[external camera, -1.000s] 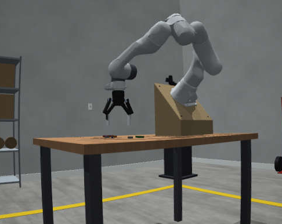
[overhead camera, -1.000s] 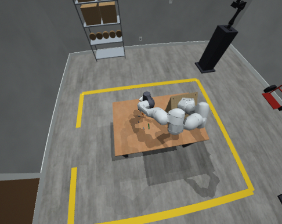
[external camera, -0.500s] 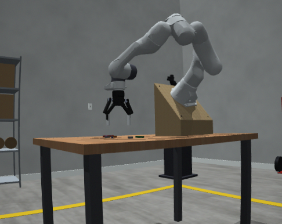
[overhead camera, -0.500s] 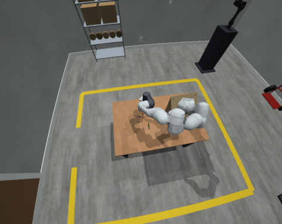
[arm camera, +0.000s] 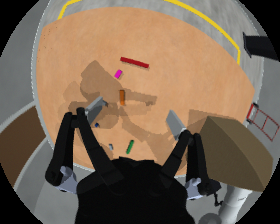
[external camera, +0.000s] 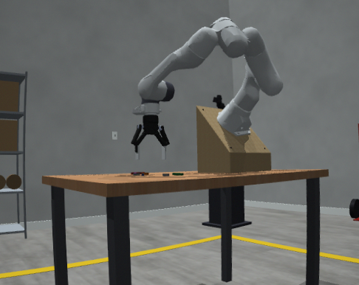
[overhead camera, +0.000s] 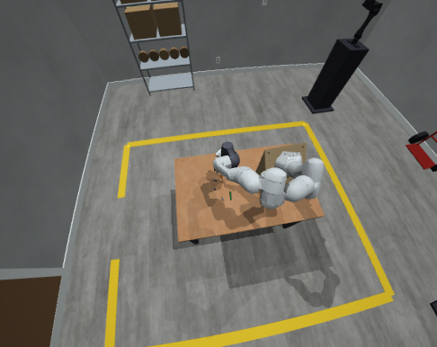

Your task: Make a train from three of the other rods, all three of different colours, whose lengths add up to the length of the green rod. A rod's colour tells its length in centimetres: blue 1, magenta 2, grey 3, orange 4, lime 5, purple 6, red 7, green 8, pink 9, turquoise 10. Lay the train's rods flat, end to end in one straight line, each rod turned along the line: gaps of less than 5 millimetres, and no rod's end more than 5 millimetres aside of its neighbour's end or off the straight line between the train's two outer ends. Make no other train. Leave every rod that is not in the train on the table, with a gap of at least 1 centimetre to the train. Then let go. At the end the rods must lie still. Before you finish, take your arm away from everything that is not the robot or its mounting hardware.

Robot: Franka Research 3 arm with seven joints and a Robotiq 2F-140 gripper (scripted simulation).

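The small blue rod is 120 mm ahead of my hand, 110 mm to the left of it and 80 mm below it. Round my hand: magenta rod: 80 mm below, 60 mm to the right, 50 mm ahead; then red rod: 90 mm to the right, 80 mm below, 20 mm ahead; then orange rod: 80 mm below, 40 mm ahead.
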